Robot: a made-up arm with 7 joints. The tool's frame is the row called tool.
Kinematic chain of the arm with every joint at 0, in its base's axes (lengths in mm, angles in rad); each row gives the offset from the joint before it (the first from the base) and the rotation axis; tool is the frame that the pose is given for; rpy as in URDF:
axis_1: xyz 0 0 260.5 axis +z
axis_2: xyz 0 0 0 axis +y
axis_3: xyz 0 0 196.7 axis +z
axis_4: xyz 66.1 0 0 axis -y
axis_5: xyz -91.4 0 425.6 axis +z
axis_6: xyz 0 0 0 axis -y
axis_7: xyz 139 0 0 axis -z
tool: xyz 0 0 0 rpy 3.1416 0 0
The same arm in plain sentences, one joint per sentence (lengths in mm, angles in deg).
The arm has seven revolute joints in a row. What follows holds with every joint at zero, and every direction is one of the base frame's.
Joint 1 lies 260.5 mm along +z from the base frame's origin and turns about +z.
Joint 2 lies at the same point as joint 1 and turns about +y.
Joint 3 lies 196.7 mm along +z from joint 2 and turns about +z.
Joint 4 lies 66.1 mm along +x from joint 3 and turns about -y.
Joint 5 lies 91.4 mm along -x and 425.6 mm along +z from joint 4 and turns about +z.
Joint 6 lies at the same point as joint 5 and turns about -y.
Joint 7 lies 139.0 mm along +x from joint 6 and turns about -z.
The tool frame, which is the frame that the pose is given for, lies at the same point as joint 7; its axes are the base frame's turned by roll -180.00, pitch 0.00 and yaw 0.00 deg (as in URDF: about the fixed x, then y, then z).

